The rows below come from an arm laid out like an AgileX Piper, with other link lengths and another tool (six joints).
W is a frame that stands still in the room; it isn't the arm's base.
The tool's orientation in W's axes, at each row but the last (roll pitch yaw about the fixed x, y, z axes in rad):
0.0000 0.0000 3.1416
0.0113 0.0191 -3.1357
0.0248 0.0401 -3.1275
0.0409 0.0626 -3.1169
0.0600 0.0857 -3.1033
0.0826 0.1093 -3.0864
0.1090 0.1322 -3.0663
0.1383 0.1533 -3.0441
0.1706 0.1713 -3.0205
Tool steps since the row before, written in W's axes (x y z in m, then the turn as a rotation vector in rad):
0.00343 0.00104 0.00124 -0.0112 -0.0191 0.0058
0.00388 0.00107 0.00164 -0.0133 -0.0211 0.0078
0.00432 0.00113 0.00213 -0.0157 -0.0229 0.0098
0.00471 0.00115 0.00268 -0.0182 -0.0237 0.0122
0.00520 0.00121 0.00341 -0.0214 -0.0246 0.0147
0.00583 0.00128 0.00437 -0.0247 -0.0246 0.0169
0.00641 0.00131 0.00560 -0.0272 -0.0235 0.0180
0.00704 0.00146 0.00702 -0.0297 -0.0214 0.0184
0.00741 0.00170 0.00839 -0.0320 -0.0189 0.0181
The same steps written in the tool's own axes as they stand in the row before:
-0.00343 -0.00104 0.00124 0.0112 0.0191 0.0058
-0.00392 -0.00103 0.00158 0.0133 0.0211 0.0078
-0.00442 -0.00102 0.00198 0.0156 0.0229 0.0099
-0.00490 -0.00094 0.00242 0.0180 0.0238 0.0124
-0.00552 -0.00083 0.00300 0.0210 0.0247 0.0151
-0.00633 -0.00065 0.00377 0.0240 0.0247 0.0177
-0.00717 -0.00031 0.00476 0.0263 0.0236 0.0192
-0.00814 0.00005 0.00590 0.0285 0.0214 0.0203
-0.00888 0.00040 0.00701 0.0305 0.0187 0.0208

